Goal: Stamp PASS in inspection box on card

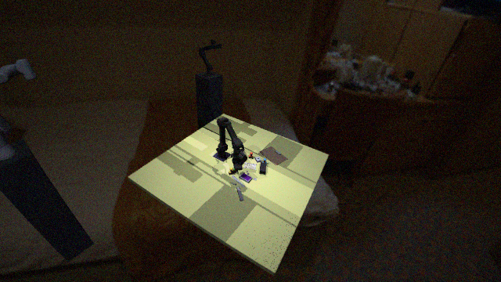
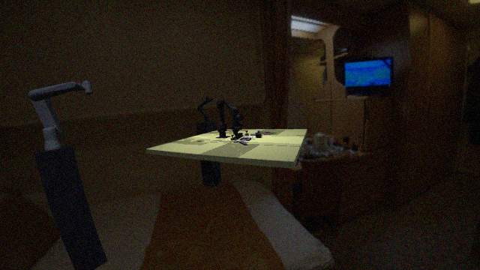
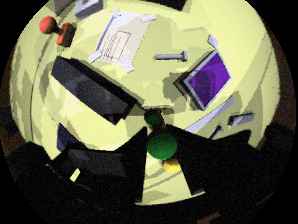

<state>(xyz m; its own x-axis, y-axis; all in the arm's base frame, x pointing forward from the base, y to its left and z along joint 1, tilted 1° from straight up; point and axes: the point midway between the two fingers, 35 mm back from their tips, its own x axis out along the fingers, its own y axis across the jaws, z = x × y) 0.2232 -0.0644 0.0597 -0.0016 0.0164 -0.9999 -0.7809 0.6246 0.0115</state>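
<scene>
Now: gripper tip 110 mm short of the purple ink pad, 30 mm above it and 10 mm to the left of it. Round my gripper tip: white card (140 mm to the left, 50 mm ahead, 30 mm below); then long black block (110 mm to the left, 30 mm behind, 20 mm below); then green-topped stamp (right at my gripper tip).
</scene>
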